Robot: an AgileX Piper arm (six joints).
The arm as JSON. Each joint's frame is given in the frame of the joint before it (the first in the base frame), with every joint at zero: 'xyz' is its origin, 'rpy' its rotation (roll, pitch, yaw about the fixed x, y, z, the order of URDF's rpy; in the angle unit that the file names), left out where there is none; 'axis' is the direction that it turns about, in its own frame. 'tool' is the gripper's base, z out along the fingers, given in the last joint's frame.
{
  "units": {
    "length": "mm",
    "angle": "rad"
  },
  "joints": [
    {
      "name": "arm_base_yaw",
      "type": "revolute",
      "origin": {
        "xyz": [
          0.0,
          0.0,
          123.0
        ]
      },
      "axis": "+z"
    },
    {
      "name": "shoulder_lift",
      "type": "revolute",
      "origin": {
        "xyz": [
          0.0,
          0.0,
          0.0
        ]
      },
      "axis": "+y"
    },
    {
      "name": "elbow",
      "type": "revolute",
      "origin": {
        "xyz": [
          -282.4,
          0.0,
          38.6
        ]
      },
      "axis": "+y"
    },
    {
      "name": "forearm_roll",
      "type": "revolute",
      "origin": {
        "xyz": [
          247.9,
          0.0,
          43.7
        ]
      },
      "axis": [
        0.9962,
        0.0,
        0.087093
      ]
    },
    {
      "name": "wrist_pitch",
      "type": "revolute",
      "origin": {
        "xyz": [
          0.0,
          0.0,
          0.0
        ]
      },
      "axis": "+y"
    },
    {
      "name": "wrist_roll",
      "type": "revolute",
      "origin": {
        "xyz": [
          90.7,
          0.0,
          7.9
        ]
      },
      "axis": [
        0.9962,
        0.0,
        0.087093
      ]
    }
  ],
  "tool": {
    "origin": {
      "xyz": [
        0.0,
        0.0,
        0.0
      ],
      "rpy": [
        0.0,
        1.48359,
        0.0
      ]
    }
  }
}
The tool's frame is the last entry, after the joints.
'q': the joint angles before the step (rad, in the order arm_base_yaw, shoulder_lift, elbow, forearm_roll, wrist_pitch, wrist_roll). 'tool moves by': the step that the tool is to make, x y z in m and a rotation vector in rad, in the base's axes. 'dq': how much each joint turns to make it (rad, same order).
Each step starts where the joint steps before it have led.
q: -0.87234 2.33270 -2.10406 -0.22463 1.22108 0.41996
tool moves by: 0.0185 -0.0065 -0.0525 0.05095 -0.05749 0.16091
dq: -0.00001 0.10671 -0.00027 0.11211 -0.13195 -0.16703
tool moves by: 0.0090 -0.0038 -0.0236 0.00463 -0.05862 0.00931
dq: 0.00006 0.05259 -0.00737 0.05220 -0.08094 -0.01704
